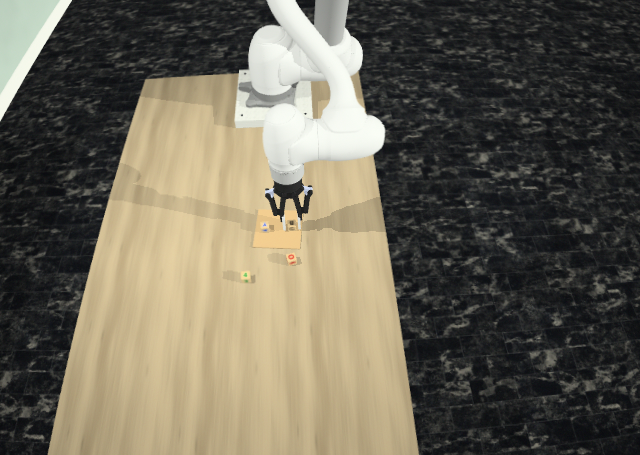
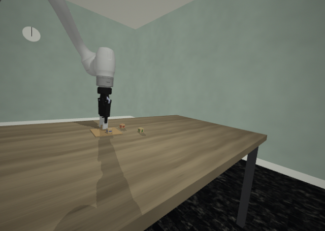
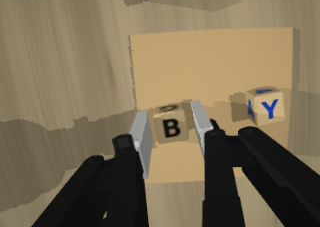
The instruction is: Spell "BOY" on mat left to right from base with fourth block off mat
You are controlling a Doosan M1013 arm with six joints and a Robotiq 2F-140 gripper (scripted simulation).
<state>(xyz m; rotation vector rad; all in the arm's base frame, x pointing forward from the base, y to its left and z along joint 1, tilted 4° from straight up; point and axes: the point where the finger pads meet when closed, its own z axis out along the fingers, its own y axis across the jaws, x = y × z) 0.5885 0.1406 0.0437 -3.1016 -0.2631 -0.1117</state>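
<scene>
Right now my hand is 4 cm to the left of the tan square mat, 4 cm above it and 1 cm short of it.
</scene>
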